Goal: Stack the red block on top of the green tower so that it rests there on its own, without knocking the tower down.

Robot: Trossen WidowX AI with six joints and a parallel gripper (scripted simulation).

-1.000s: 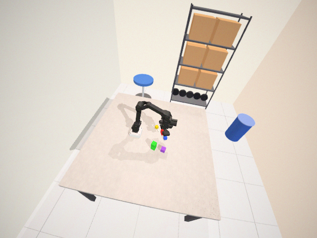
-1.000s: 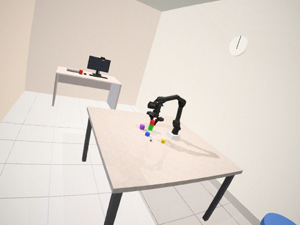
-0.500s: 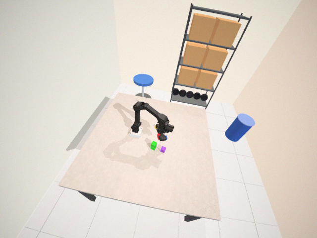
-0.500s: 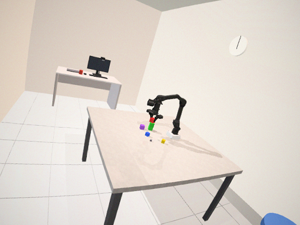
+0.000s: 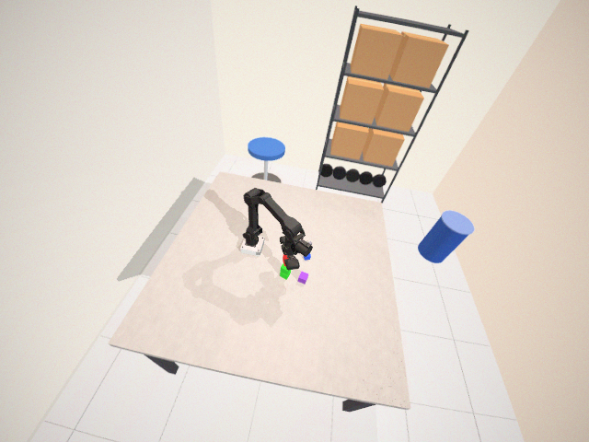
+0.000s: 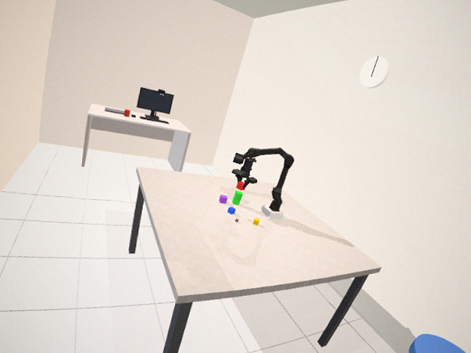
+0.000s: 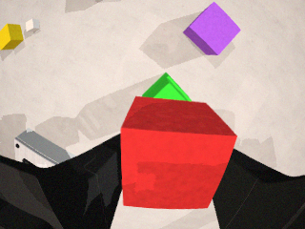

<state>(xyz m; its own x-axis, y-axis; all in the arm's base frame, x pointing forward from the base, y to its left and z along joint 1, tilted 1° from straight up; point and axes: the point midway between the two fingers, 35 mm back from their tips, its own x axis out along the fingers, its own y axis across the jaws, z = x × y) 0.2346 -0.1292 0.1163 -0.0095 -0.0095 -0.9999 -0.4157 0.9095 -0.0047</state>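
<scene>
Now: the purple block 10 cm ahead of my gripper tip, 1 cm to the right of it and 10 cm below it. The rest, counted from my gripper tip: red block (1 cm above); then blue block (10 cm ahead, 14 cm to the left, 11 cm below); then yellow block (2 cm behind, 27 cm to the left, 11 cm below).
</scene>
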